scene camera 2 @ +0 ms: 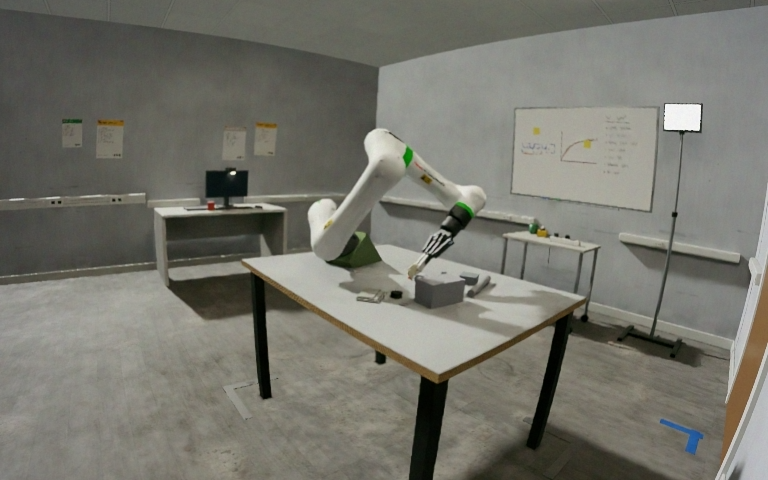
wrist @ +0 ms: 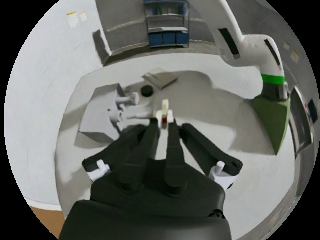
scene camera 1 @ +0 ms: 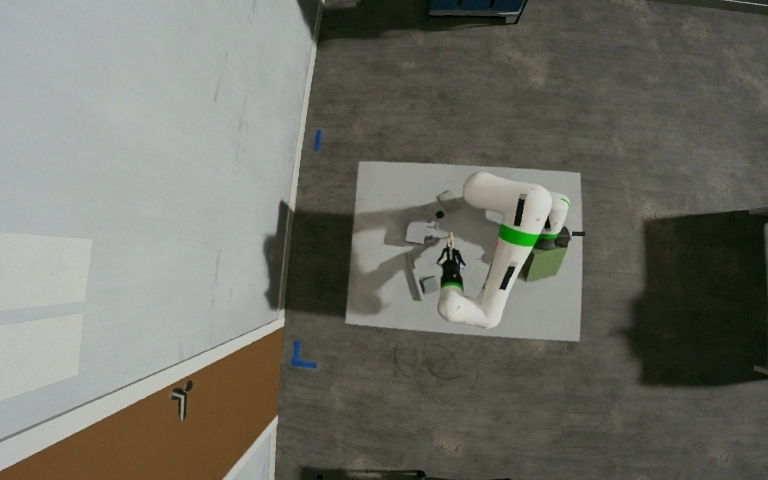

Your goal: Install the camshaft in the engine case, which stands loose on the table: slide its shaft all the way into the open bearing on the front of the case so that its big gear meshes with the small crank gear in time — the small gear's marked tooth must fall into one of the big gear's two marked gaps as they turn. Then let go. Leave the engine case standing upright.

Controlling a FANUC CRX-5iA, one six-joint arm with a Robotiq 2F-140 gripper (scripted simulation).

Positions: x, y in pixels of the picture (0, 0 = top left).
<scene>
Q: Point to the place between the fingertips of my gripper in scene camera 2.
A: At 416, 269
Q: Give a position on a grey engine case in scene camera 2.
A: At 434, 291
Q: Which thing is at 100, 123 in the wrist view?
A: A grey engine case.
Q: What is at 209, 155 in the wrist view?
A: My gripper.
</scene>
